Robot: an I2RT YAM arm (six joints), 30 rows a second.
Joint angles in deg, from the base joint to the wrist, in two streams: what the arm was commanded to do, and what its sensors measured. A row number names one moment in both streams.
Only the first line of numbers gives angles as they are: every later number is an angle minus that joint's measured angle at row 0.
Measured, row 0:
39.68, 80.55, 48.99, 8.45, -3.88, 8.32
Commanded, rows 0 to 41:
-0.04, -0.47, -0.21, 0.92, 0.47, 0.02
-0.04, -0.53, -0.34, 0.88, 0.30, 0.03
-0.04, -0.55, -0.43, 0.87, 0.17, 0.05
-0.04, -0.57, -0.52, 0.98, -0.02, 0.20
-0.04, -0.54, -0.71, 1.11, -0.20, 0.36
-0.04, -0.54, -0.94, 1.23, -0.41, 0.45
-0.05, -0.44, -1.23, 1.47, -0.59, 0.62
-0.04, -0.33, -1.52, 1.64, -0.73, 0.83
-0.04, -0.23, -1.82, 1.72, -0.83, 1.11
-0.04, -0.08, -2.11, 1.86, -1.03, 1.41
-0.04, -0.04, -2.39, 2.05, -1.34, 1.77
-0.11, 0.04, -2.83, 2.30, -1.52, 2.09
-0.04, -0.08, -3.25, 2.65, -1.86, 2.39
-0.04, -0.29, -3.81, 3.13, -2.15, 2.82
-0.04, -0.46, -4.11, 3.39, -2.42, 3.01
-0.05, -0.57, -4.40, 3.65, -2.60, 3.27
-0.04, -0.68, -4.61, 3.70, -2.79, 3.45
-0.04, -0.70, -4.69, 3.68, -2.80, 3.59
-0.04, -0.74, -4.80, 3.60, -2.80, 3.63
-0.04, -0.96, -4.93, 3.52, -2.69, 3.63
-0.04, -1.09, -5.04, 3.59, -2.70, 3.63
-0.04, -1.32, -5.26, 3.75, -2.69, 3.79
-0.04, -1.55, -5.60, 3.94, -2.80, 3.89
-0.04, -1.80, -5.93, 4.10, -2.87, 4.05
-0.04, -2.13, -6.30, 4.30, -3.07, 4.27
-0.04, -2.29, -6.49, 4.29, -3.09, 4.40
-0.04, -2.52, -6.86, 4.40, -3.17, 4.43
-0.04, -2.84, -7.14, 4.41, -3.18, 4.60
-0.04, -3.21, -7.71, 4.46, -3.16, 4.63
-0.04, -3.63, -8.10, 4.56, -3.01, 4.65
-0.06, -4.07, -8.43, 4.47, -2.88, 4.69
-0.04, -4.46, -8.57, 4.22, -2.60, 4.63
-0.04, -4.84, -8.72, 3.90, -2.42, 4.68
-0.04, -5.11, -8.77, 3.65, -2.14, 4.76
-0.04, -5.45, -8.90, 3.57, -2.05, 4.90
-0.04, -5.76, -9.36, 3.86, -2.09, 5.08
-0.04, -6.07, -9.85, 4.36, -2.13, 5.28
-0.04, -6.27, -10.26, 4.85, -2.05, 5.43
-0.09, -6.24, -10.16, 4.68, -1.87, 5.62
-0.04, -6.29, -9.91, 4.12, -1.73, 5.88
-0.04, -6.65, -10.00, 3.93, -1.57, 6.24
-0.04, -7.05, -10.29, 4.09, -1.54, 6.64
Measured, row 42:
0.00, -6.12, -10.01, 2.60, -2.25, 5.15
